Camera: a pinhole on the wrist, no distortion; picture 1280 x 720 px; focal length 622.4 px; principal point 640.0 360.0 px. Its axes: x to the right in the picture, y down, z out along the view. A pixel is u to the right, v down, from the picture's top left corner.
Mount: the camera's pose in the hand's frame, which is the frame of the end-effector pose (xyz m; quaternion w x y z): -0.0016 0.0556 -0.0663 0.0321 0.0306 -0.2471 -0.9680
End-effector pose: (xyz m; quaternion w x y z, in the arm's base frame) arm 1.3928 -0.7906 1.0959 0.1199 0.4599 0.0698 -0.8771
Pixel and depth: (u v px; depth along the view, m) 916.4 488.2 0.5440
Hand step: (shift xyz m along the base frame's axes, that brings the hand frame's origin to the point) -0.1517 -0.2553 0.4837
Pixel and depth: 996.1 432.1 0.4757
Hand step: -0.0623 -0.2450 0.4563
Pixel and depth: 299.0 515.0 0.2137
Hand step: -0.1425 -0.1653 0.0010
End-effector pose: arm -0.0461 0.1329 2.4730 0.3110 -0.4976 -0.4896 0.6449
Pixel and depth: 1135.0 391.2 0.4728
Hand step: -0.1769 -0.5507 -0.0703
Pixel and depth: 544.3 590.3 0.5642
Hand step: -0.5070 -0.1734 -0.1437
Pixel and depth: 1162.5 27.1 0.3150
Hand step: 0.0100 -0.4101 -0.2102
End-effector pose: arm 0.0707 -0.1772 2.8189 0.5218 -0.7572 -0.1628 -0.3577
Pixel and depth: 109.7 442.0 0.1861
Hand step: 0.2258 0.0321 -0.0119
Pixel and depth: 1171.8 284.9 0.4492
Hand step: -0.0065 0.1955 -0.5494
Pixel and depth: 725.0 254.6 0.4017
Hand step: 0.2186 0.1168 -0.3174
